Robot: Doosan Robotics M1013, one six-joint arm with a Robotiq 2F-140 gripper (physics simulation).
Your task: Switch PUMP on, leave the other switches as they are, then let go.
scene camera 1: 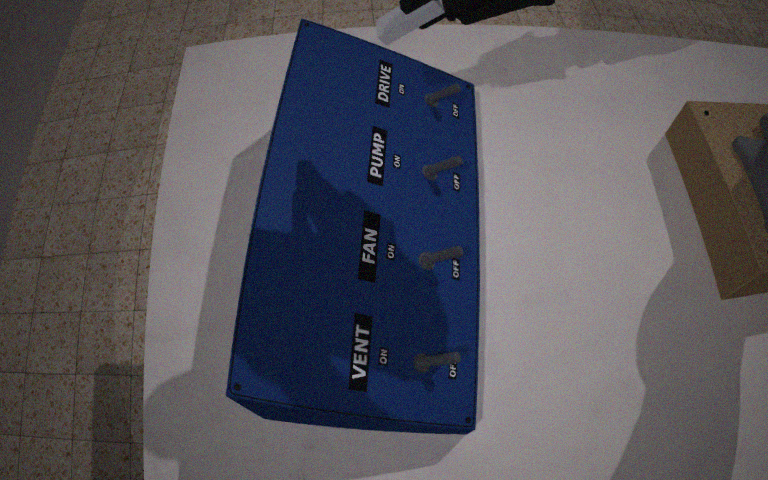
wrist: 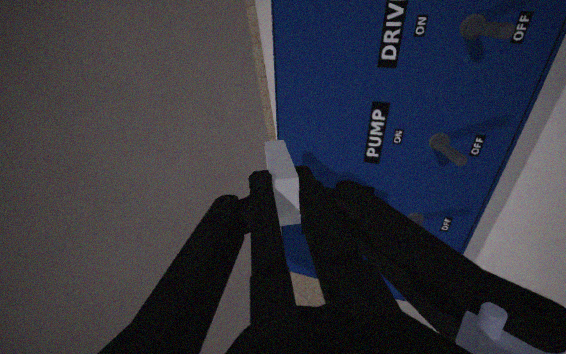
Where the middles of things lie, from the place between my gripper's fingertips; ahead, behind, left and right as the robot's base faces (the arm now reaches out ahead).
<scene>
The blue switch panel [scene camera 1: 338,305] lies 21 cm below my hand, 10 cm to the left of it and 1 cm ahead of it.
</scene>
